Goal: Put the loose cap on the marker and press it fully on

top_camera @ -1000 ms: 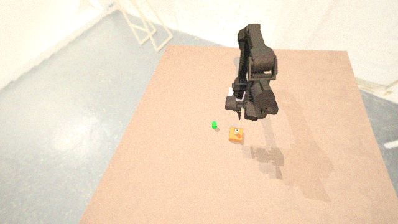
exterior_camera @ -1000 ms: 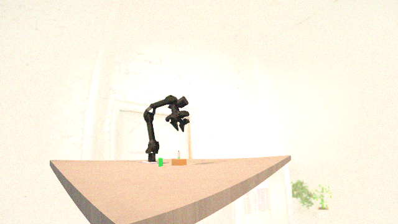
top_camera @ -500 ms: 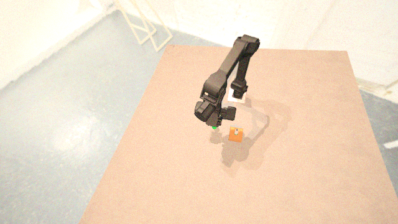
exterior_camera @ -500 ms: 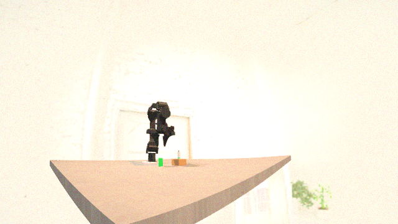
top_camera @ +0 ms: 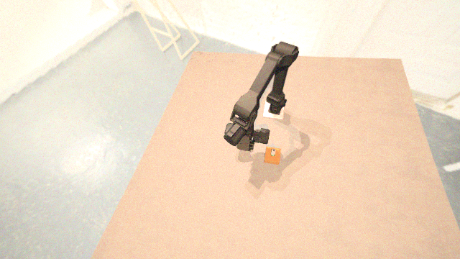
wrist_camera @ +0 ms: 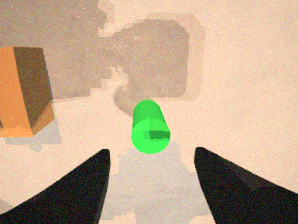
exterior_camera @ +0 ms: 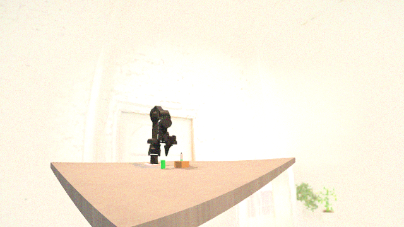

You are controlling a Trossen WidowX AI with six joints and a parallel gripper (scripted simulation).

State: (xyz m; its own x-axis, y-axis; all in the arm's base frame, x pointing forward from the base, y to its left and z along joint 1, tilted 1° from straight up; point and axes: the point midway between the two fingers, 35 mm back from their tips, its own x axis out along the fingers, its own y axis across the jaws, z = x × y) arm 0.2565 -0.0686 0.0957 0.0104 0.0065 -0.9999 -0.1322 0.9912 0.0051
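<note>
My gripper tip is now 50 mm above the green cap. Round my gripper tip: holder block: 130 mm to the left, 50 mm below, 10 mm ahead.
</note>
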